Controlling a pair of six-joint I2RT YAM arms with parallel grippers.
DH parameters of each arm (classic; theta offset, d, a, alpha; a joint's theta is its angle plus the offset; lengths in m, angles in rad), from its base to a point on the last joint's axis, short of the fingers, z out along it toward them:
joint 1: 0 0.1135 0.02 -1.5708
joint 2: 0 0 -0.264 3.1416
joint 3: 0.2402 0 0.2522 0
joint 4: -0.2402 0 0.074 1.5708
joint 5: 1.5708 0 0 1.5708
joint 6: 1.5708 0.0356 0 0
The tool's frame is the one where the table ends.
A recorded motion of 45 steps. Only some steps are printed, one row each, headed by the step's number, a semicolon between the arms.
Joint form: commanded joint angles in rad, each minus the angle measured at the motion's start. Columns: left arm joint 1, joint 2, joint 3, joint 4, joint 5, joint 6; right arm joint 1, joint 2, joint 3, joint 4, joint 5, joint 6.
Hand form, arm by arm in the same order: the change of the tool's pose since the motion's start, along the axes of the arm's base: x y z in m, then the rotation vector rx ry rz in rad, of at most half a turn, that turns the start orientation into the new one. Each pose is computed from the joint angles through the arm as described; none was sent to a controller.
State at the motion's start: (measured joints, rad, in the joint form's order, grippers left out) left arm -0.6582 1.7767 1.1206 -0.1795 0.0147 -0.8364; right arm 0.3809 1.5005 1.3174 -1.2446 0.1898 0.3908
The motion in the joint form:
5: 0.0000 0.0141 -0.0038 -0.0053 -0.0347 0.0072; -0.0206 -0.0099 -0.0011 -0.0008 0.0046 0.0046
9: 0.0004 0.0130 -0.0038 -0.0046 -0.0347 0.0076; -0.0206 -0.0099 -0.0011 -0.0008 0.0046 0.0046
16: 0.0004 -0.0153 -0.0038 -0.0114 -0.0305 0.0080; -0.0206 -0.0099 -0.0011 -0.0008 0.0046 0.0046
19: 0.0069 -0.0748 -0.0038 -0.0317 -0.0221 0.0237; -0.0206 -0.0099 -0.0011 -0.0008 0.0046 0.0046
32: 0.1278 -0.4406 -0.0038 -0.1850 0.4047 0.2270; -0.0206 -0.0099 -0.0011 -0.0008 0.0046 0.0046
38: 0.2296 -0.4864 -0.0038 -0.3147 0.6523 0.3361; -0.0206 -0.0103 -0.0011 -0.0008 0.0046 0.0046
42: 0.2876 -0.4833 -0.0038 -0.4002 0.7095 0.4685; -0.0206 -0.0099 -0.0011 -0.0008 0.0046 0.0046
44: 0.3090 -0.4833 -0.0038 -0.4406 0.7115 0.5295; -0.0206 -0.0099 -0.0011 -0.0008 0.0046 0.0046
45: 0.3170 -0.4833 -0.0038 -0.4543 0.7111 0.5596; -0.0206 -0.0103 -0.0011 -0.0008 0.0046 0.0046
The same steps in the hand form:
5: 0.0007 0.0011 -0.0066 0.0385 -0.0005 0.0176; 0.0002 -0.0060 0.0022 -0.0004 -0.0097 -0.0257
9: 0.0007 0.0012 -0.0061 0.0376 -0.0020 0.0177; 0.0002 -0.0060 0.0022 -0.0004 -0.0097 -0.0257
16: -0.0015 0.0027 0.0035 0.0221 -0.0172 0.0149; 0.0002 -0.0060 0.0022 -0.0004 -0.0097 -0.0257
19: -0.0056 0.0086 0.0229 0.0017 -0.0509 0.0048; 0.0002 -0.0060 0.0022 -0.0004 -0.0097 -0.0257
32: -0.0477 0.0677 0.1281 -0.2426 -0.1925 -0.3260; 0.0002 -0.0060 0.0022 -0.0004 -0.0097 -0.0257
38: -0.0546 0.0959 0.1321 -0.3151 -0.1272 -0.4667; 0.0001 -0.0061 0.0023 -0.0003 -0.0101 -0.0257
42: -0.0533 0.1110 0.1256 -0.2789 -0.1221 -0.5216; 0.0002 -0.0060 0.0022 -0.0004 -0.0097 -0.0257
44: -0.0535 0.1172 0.1227 -0.2485 -0.1235 -0.5365; 0.0002 -0.0060 0.0022 -0.0004 -0.0097 -0.0257
45: -0.0535 0.1196 0.1218 -0.2335 -0.1300 -0.5465; 0.0001 -0.0061 0.0023 -0.0003 -0.0101 -0.0257

